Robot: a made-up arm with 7 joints. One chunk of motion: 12 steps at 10 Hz.
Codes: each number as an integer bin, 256 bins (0 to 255) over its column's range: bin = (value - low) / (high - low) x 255, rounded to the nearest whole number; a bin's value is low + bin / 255 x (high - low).
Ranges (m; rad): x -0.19..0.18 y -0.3..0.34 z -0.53..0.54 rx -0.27..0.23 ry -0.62..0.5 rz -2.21..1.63
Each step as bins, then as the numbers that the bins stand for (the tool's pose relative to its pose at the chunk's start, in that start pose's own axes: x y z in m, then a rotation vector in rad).
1 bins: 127 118 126 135 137 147
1 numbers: -0.0057 -0.0038 -0.0013 -0.0053 -0.0183 0.0036
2 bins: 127 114 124 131 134 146
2 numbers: -0.0057 -0.0139 -0.0097 -0.0131 -0.0315 -0.0114
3 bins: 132 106 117 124 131 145
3 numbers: 0.0015 -0.0340 -0.0391 -0.0269 -0.0446 -0.0265
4 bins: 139 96 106 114 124 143
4 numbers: 0.0117 -0.0591 -0.0852 -0.0465 -0.0754 -0.0566
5 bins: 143 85 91 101 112 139
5 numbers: 0.0175 -0.0867 -0.1482 -0.0720 -0.1281 -0.1168
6 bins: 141 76 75 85 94 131
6 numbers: 0.0146 -0.1093 -0.2153 -0.1033 -0.2071 -0.2373
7 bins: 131 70 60 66 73 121
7 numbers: 0.0001 -0.1243 -0.2782 -0.1406 -0.2994 -0.3879
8 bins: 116 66 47 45 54 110
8 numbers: -0.0217 -0.1344 -0.3328 -0.1818 -0.3828 -0.5535
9 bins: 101 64 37 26 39 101
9 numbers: -0.0435 -0.1394 -0.3747 -0.2190 -0.4487 -0.6891
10 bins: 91 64 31 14 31 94
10 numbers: -0.0580 -0.1394 -0.3999 -0.2425 -0.4838 -0.7945
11 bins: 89 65 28 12 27 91
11 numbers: -0.0609 -0.1369 -0.4125 -0.2465 -0.5014 -0.8396
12 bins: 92 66 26 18 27 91
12 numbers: -0.0565 -0.1344 -0.4209 -0.2347 -0.5014 -0.8396
